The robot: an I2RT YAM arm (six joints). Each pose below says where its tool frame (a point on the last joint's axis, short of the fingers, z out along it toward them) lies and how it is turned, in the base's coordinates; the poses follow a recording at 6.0 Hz.
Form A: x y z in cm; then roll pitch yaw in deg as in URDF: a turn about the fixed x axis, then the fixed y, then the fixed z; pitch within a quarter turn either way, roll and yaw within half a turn.
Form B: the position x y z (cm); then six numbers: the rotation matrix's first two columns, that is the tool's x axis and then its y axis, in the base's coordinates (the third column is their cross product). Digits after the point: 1 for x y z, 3 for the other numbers.
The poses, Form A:
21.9 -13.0 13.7 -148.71 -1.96 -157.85
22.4 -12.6 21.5 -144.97 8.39 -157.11
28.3 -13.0 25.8 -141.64 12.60 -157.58
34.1 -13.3 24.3 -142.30 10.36 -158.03
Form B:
21.9 -13.0 13.7 -0.926 -0.377 0.034 -0.339 0.785 -0.519
22.4 -12.6 21.5 -0.911 -0.385 -0.146 -0.241 0.787 -0.568
28.3 -13.0 25.8 -0.902 -0.372 -0.218 -0.174 0.776 -0.606
34.1 -13.3 24.3 -0.912 -0.368 -0.180 -0.194 0.775 -0.602

